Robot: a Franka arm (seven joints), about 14 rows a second.
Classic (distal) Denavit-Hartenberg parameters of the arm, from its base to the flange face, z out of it. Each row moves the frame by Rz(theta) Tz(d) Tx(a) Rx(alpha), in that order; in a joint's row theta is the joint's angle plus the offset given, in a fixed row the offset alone. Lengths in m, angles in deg.
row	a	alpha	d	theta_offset
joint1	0	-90	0.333	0
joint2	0	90	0	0
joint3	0.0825	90	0.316	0
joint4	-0.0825	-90	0	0
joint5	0	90	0.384	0
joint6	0.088	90	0	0
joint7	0	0	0.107	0
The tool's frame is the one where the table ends.
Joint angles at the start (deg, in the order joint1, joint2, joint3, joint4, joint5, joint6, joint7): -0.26, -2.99, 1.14, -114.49, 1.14, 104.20, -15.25
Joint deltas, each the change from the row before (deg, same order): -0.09, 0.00, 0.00, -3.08, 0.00, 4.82, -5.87; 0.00, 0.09, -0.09, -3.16, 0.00, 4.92, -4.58; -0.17, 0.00, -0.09, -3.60, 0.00, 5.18, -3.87; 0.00, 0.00, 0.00, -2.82, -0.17, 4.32, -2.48; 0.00, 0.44, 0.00, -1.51, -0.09, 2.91, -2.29; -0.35, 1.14, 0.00, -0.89, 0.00, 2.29, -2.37; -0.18, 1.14, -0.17, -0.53, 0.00, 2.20, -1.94; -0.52, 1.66, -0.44, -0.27, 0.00, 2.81, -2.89; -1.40, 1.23, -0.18, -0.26, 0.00, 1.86, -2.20
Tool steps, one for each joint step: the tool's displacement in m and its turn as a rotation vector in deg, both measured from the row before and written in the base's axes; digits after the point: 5 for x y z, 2 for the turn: -0.00045, -0.00105, -0.01844, 0.65, -1.83, 5.66; -0.00158, -0.00108, -0.01941, 0.36, -1.74, 4.39; -0.00431, -0.00267, -0.02127, 0.18, -1.64, 3.52; -0.00397, -0.00036, -0.01586, -0.11, -1.54, 2.51; -0.00099, -0.00019, -0.01135, -0.07, -0.99, 2.30; 0.00094, -0.00325, -0.01363, -0.01, -0.29, 1.99; 0.00210, -0.00326, -0.01094, -0.03, -0.55, 1.56; 0.00427, -0.00889, -0.01270, -0.10, -0.91, 1.90; 0.00170, -0.01459, -0.01023, -0.11, -0.39, 0.60
